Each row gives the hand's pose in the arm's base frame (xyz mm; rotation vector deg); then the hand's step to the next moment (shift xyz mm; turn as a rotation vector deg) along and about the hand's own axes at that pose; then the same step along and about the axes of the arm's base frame.
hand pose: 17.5 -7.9 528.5 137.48 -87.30 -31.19
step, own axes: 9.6 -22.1 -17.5 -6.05 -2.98 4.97
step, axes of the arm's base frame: 29.3 0.8 5.2 -2.07 6.70 -4.58
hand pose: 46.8 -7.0 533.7 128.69 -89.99 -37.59
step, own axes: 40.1 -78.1 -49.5 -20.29 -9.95 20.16
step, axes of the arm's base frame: 100.1 -10.8 -5.2 -8.85 22.46 -18.28
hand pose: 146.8 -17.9 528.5 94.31 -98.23 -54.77
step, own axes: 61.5 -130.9 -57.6 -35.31 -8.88 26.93
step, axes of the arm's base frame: 118.3 -65.5 -77.2 -13.77 38.10 -20.24
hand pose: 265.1 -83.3 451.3 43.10 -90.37 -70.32
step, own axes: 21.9 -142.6 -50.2 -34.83 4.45 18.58
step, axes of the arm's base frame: 27.1 -80.3 -127.1 -4.98 38.75 -7.20
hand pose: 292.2 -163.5 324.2 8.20 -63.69 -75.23
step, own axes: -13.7 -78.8 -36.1 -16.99 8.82 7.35
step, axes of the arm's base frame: -26.7 -31.9 -77.3 3.37 20.23 -0.09
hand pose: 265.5 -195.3 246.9 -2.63 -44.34 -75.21
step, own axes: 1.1 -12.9 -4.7 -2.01 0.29 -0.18
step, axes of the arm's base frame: -9.0 -6.8 -7.9 0.25 1.70 -1.09
